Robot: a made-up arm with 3 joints. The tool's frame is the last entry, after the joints. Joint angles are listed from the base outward. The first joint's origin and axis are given. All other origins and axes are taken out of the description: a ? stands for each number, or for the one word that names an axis. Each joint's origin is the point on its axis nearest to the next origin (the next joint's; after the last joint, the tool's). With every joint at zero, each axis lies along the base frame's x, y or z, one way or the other. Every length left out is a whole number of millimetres.
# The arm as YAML. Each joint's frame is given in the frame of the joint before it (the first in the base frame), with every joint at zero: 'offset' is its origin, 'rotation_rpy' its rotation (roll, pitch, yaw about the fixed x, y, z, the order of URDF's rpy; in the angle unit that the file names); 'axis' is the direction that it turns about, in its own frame. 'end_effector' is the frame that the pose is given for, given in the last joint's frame.
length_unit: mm
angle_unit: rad
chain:
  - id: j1
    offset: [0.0, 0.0, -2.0]
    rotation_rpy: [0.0, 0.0, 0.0]
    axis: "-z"
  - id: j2
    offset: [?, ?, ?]
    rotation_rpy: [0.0, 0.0, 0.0]
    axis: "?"
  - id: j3
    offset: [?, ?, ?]
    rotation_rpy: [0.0, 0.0, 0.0]
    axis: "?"
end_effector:
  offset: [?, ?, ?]
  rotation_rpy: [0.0, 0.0, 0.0]
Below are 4 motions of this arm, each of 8 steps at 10 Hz.
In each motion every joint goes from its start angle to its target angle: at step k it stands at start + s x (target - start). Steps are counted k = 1, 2, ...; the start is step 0. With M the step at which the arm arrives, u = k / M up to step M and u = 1 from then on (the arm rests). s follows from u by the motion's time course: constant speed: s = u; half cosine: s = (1 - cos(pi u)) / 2; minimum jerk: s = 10 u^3 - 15 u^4 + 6 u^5.
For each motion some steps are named. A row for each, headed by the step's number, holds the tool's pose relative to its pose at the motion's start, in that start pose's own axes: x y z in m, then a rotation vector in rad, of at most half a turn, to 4 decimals.
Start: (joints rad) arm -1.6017 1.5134 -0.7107
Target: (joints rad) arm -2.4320 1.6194 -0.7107
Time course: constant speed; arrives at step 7
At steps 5, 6, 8:
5: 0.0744 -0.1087 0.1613 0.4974 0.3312 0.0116
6: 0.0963 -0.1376 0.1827 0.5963 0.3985 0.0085
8: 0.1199 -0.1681 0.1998 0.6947 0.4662 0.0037

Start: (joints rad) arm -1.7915 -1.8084 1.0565
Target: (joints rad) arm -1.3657 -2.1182 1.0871
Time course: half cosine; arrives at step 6
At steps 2, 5, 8:
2: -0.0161 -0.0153 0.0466 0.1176 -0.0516 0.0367
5: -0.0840 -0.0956 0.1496 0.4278 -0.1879 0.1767
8: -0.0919 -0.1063 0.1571 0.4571 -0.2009 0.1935

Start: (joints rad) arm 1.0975 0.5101 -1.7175
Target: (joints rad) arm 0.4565 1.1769 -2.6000
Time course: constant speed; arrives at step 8
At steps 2, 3, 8:
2: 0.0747 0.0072 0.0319 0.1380 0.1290 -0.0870
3: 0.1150 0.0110 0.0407 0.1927 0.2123 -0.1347
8: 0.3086 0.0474 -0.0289 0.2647 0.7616 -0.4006

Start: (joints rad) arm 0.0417 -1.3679 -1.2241
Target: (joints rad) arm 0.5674 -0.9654 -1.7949
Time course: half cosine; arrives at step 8
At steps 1, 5, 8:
1: 0.0087 0.0020 0.0062 0.0209 0.0134 -0.0259
5: 0.1791 -0.0163 0.0741 0.3266 0.3018 -0.5104
8: 0.2589 -0.0578 0.0682 0.4322 0.4724 -0.7597

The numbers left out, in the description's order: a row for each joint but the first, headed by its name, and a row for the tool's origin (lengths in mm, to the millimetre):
j2: xyz -64.0 -26.0 0.0, axis -y
j3: xyz -171.0 0.0 69.0, axis +z
tool: xyz -120.0 370.0 0.0

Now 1 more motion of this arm.
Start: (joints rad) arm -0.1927 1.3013 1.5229
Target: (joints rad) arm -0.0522 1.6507 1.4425
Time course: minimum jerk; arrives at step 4
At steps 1, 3, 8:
1: 0.0067 0.0038 -0.0181 -0.0369 0.0122 -0.0119
3: 0.0415 0.0059 -0.1623 -0.3223 0.0990 -0.0856
8: 0.0438 0.0027 -0.1812 -0.3600 0.1094 -0.0928

